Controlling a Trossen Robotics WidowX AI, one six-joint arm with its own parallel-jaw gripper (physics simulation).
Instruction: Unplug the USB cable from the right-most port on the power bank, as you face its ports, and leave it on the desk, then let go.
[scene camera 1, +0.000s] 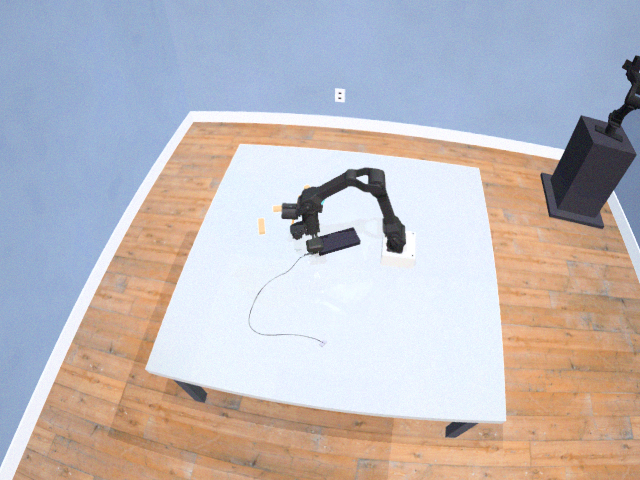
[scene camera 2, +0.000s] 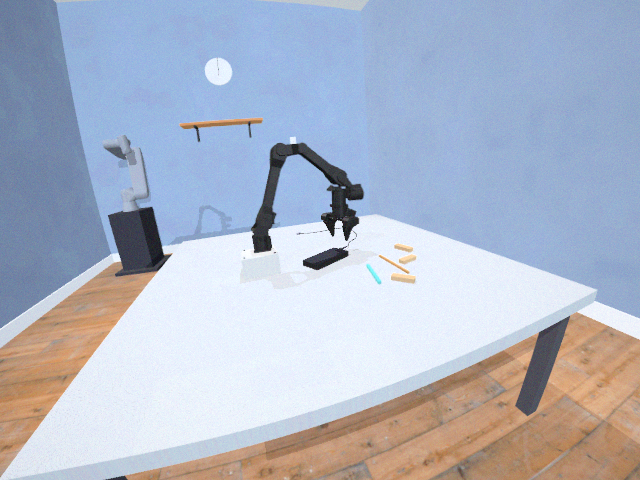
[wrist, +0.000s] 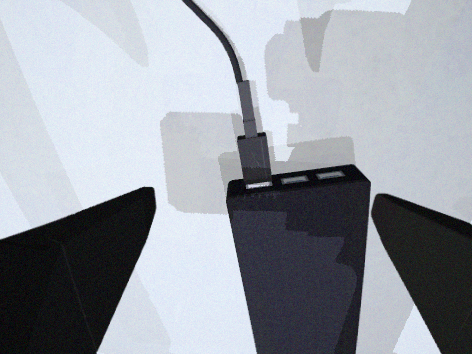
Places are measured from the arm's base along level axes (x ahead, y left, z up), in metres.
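Pixels of known places: gripper, fingertip midpoint: (scene camera 2: 339, 238) (wrist: 265, 201); arm's base at its link origin: (scene camera 1: 395, 246) (scene camera 2: 262, 249).
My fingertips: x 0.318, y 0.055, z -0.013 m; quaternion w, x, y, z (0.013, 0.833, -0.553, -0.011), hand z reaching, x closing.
Note:
Ahead of a thing's pixels: the offset from my fingertips to its top centre. "pt": to the spot under its first point. Level surfaces: height alone.
The dark power bank @(0.037 m down, 0.079 m back, 0.074 m right) (scene camera 1: 339, 241) (scene camera 2: 324, 258) (wrist: 300, 265) lies flat on the desk. Its three ports face the top of the wrist view. The grey USB plug @(0.044 m down, 0.006 m ahead, 0.006 m left) (wrist: 256, 160) sits in the port at the left there, the right-most as one faces the ports; the other two ports are empty. Its black cable (scene camera 1: 253, 304) (scene camera 2: 355, 236) (wrist: 224, 44) curves away over the desk to a loose small end @(pt 0.049 m down, 0.132 m back, 0.384 m left) (scene camera 1: 322, 343). My gripper (scene camera 2: 339, 238) (wrist: 265, 201) is open and empty above the port end, its fingers wide to either side of the power bank and plug.
Small wooden blocks (scene camera 1: 261, 225) (scene camera 2: 403, 277), an orange stick @(0.052 m down, 0.138 m ahead, 0.208 m right) (scene camera 2: 393, 263) and a cyan stick @(0.050 m down, 0.038 m ahead, 0.263 m right) (scene camera 2: 373, 273) lie on the desk @(0.059 m down) (scene camera 1: 387, 330) (scene camera 2: 248, 351) beyond the port end and to one side. The arm's white base (scene camera 1: 398, 260) (scene camera 2: 260, 266) stands near the power bank's other end.

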